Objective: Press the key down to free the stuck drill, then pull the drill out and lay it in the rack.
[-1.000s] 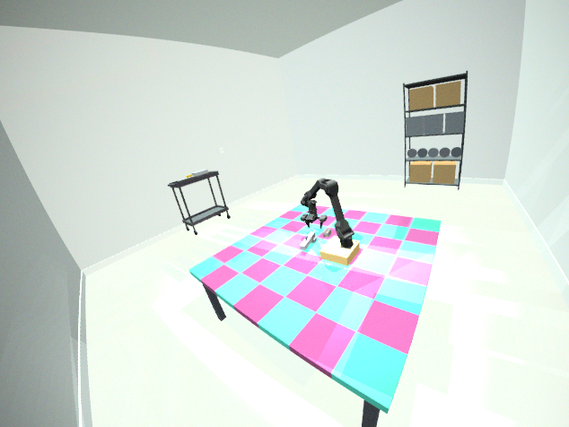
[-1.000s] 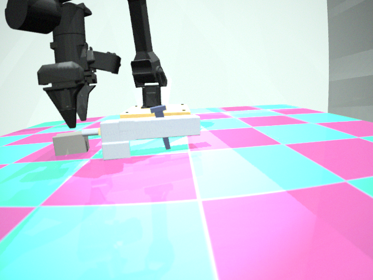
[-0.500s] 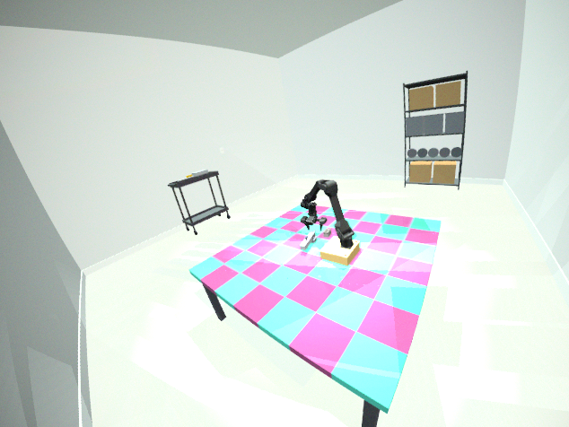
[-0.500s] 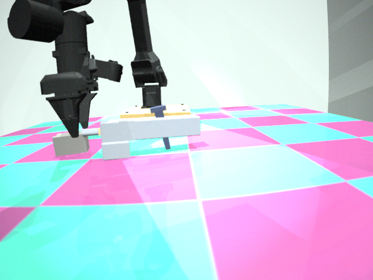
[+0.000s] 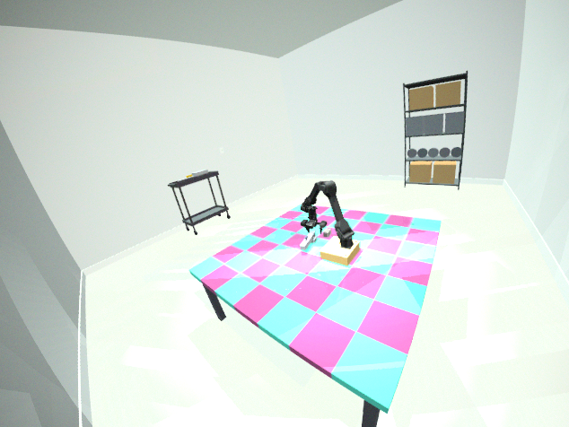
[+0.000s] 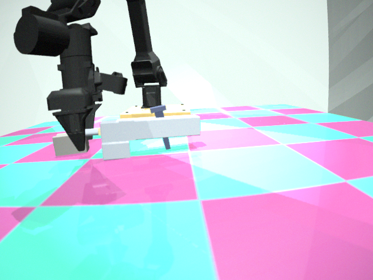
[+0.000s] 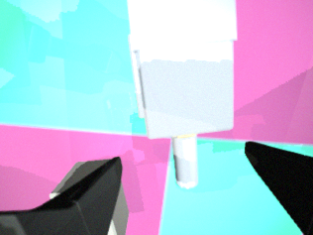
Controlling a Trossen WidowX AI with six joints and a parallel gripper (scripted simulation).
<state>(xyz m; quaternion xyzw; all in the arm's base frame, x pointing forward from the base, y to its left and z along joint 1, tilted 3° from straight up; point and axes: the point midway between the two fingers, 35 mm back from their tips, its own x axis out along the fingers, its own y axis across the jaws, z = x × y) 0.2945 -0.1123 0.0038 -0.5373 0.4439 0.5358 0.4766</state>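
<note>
The drill lies 1 cm behind my gripper tip, 6 cm to the left of it and 2 cm above it. Round my gripper tip: blue t-shaped key: 2 cm behind, 14 cm to the left, 2 cm above; small grey block: 7 cm behind, 6 cm to the right, 1 cm below; white housing block: 2 cm behind, 12 cm to the left, 1 cm above.
</note>
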